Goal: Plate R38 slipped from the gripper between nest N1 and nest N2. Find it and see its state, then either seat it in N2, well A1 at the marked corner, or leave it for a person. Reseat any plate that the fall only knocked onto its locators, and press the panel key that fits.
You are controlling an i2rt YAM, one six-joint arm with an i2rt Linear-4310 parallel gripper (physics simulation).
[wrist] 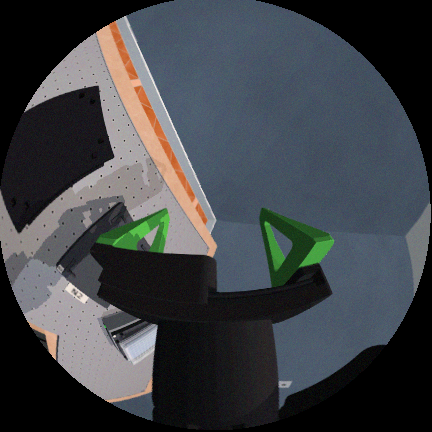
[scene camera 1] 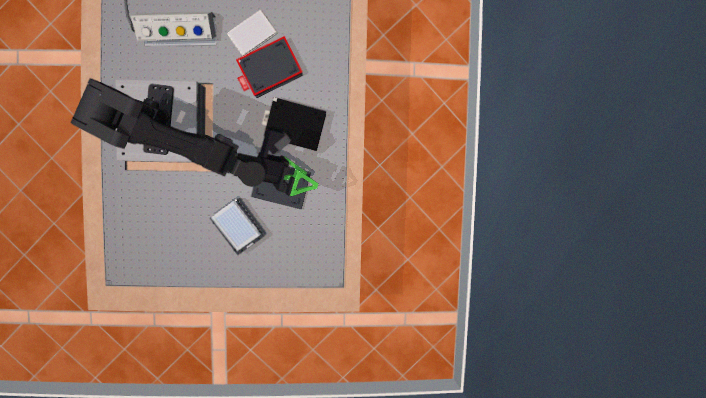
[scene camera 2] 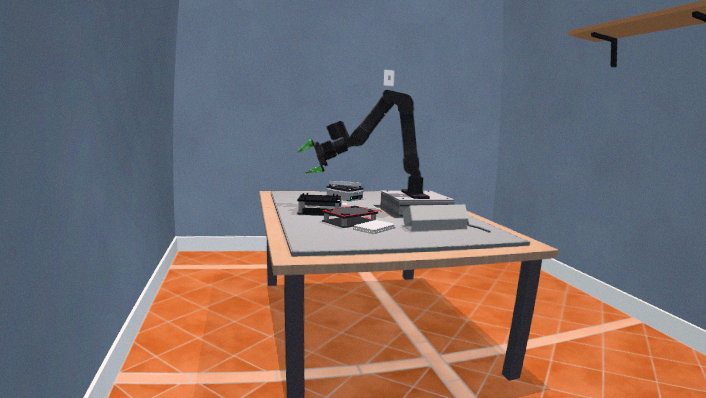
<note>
My gripper (scene camera 1: pixel 311 180) is open, with nothing in its grasp. Also in view: a button box (scene camera 1: pixel 156 30) and a dark station labelled N2 (scene camera 1: pixel 266 191).
My gripper shows as well in the wrist view (wrist: pixel 213 212). The dark station labelled N2 shows as well in the wrist view (wrist: pixel 77 265).
</note>
